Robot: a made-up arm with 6 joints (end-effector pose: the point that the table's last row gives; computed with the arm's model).
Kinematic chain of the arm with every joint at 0, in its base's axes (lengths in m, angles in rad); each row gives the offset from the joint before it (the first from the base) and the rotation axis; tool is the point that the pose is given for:
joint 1: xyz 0 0 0.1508 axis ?
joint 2: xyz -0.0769 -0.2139 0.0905 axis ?
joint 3: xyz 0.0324 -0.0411 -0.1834 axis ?
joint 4: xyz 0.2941 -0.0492 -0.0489 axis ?
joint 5: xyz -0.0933 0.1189 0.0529 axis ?
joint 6: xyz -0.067 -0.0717 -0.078 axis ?
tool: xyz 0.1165 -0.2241 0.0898
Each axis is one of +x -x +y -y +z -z.
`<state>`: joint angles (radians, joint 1 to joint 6).
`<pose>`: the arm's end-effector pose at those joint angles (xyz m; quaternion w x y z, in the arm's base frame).
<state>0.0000 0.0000 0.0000 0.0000 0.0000 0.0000</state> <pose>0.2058 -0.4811 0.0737 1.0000 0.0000 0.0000 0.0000</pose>
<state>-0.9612 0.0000 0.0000 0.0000 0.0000 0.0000</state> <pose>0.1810 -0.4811 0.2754 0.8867 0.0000 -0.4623 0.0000</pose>
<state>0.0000 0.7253 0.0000 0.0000 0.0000 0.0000</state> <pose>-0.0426 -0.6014 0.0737 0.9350 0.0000 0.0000 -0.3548</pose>
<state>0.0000 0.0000 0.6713 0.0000 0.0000 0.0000</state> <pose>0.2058 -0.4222 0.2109 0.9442 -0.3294 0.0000 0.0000</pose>
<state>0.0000 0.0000 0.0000 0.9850 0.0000 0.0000</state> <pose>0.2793 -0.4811 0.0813 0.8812 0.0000 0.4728 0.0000</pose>
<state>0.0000 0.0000 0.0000 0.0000 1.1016 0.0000</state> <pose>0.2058 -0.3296 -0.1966 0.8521 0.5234 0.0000 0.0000</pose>
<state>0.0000 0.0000 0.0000 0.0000 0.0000 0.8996</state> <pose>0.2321 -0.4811 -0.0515 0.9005 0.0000 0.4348 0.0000</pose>
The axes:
joint 1: +y
joint 2: -z
joint 3: -x
joint 4: +y
joint 5: +x
joint 6: +y

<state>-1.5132 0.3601 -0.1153 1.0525 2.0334 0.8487</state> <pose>0.1847 -0.0260 0.3221 0.3616 0.7463 0.0314 0.5579</pose>
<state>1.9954 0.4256 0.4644 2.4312 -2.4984 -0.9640</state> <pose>-0.5073 -0.2321 -0.2106 0.1008 -0.7484 -0.5809 -0.3038</pose>
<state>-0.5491 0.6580 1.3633 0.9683 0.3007 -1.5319</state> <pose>0.0146 -0.2793 0.3470 0.6899 -0.5549 -0.3037 -0.3520</pose>
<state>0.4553 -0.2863 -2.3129 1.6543 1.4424 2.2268</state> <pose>0.0738 -0.4927 0.1203 0.7890 -0.1286 0.0688 -0.5968</pose>
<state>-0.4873 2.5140 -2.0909 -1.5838 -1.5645 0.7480</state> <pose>-0.0002 -0.2248 0.0602 0.4262 -0.6829 0.1749 0.5669</pose>
